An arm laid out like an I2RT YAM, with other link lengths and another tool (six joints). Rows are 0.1 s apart.
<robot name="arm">
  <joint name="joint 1" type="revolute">
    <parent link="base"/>
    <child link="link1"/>
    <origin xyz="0 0 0.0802"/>
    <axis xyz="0 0 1"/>
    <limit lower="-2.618" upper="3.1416"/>
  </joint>
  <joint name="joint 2" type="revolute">
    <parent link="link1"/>
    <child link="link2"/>
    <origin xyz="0.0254 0.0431 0.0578" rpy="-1.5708 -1.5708 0"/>
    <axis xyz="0 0 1"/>
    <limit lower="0" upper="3.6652"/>
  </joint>
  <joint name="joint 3" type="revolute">
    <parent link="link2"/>
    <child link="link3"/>
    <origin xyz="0 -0.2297 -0.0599" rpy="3.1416 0 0"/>
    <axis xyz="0 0 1"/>
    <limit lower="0" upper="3.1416"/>
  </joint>
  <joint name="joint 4" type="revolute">
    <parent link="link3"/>
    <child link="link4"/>
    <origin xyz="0.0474 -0.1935 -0.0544" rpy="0 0 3.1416"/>
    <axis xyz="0 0 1"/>
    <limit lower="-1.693" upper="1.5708"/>
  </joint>
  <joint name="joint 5" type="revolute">
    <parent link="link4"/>
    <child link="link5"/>
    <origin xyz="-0.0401 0.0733 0.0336" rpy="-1.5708 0 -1.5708"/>
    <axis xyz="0 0 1"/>
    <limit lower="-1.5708" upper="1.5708"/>
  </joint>
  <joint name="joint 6" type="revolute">
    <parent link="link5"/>
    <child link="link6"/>
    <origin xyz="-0.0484 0 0.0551" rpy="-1.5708 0 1.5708"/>
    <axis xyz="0 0 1"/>
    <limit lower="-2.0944" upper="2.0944"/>
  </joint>
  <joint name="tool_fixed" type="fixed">
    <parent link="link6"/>
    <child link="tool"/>
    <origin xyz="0.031 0.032 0.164" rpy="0.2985 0 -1.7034"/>
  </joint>
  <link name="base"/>
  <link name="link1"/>
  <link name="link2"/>
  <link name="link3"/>
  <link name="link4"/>
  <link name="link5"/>
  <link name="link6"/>
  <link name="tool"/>
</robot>
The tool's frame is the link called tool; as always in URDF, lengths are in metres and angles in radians.
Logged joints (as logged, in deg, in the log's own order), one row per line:
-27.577, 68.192, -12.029, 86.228, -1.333, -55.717
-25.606, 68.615, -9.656, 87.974, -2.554, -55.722
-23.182, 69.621, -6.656, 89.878, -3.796, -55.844
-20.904, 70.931, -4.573, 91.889, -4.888, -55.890
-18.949, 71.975, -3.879, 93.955, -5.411, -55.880
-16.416, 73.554, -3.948, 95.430, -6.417, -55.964
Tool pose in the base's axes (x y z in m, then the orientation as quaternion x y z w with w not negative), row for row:
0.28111, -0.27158, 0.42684, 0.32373, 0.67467, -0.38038, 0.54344
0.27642, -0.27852, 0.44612, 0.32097, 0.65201, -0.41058, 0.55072
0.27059, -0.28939, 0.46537, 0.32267, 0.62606, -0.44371, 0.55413
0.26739, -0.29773, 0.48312, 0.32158, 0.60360, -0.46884, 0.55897
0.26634, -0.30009, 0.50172, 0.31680, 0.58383, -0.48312, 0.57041
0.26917, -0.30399, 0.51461, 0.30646, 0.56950, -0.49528, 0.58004
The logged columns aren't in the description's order. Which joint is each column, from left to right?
Columns, left to right: joint 4, joint 2, joint 5, joint 3, joint 6, joint 1.
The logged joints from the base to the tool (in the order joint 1, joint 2, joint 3, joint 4, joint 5, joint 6), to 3 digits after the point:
-55.717, 68.192, 86.228, -27.577, -12.029, -1.333
-55.722, 68.615, 87.974, -25.606, -9.656, -2.554
-55.844, 69.621, 89.878, -23.182, -6.656, -3.796
-55.890, 70.931, 91.889, -20.904, -4.573, -4.888
-55.880, 71.975, 93.955, -18.949, -3.879, -5.411
-55.964, 73.554, 95.430, -16.416, -3.948, -6.417

